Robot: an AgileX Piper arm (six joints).
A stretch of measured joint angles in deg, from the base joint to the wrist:
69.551, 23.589, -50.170, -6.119, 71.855, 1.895
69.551, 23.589, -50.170, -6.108, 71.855, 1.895
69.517, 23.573, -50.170, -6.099, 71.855, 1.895
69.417, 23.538, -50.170, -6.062, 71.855, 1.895
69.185, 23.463, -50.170, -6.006, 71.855, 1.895
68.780, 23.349, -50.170, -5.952, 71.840, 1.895
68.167, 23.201, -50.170, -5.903, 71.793, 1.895
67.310, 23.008, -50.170, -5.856, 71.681, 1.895
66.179, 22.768, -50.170, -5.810, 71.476, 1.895
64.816, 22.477, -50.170, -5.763, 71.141, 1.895
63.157, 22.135, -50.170, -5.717, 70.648, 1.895
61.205, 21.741, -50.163, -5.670, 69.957, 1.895
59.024, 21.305, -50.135, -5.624, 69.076, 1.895
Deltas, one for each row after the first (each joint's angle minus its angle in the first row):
0.000, 0.000, 0.000, 0.011, 0.000, 0.000
-0.034, -0.016, 0.000, 0.020, 0.000, 0.000
-0.134, -0.051, 0.000, 0.057, 0.000, 0.000
-0.366, -0.126, 0.000, 0.113, 0.000, 0.000
-0.771, -0.240, 0.000, 0.167, -0.015, 0.000
-1.384, -0.388, 0.000, 0.216, -0.062, 0.000
-2.241, -0.581, 0.000, 0.263, -0.174, 0.000
-3.372, -0.821, 0.000, 0.309, -0.379, 0.000
-4.735, -1.112, 0.000, 0.356, -0.714, 0.000
-6.394, -1.454, 0.000, 0.402, -1.207, 0.000
-8.346, -1.848, 0.007, 0.449, -1.898, 0.000
-10.527, -2.284, 0.035, 0.495, -2.779, 0.000

